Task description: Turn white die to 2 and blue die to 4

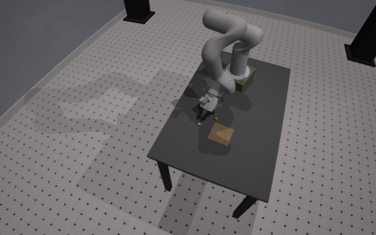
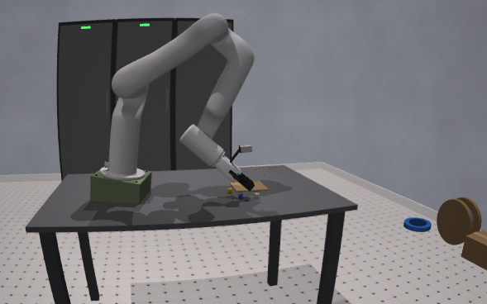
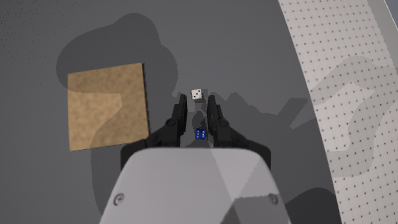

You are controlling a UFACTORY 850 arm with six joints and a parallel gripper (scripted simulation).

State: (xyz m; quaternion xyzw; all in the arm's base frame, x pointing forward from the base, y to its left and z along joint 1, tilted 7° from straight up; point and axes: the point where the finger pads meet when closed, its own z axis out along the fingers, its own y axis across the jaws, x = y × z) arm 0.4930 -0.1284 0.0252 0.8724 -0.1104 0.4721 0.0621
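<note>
Now: hand 3 cm past the blue die and 5 cm above it. From my hand the other things lie so: yellow die 5 cm behind, 9 cm to the left, 5 cm below; white die 4 cm ahead, 1 cm to the right, 5 cm below; tan mat 6 cm ahead, 15 cm to the left, 6 cm below.
</note>
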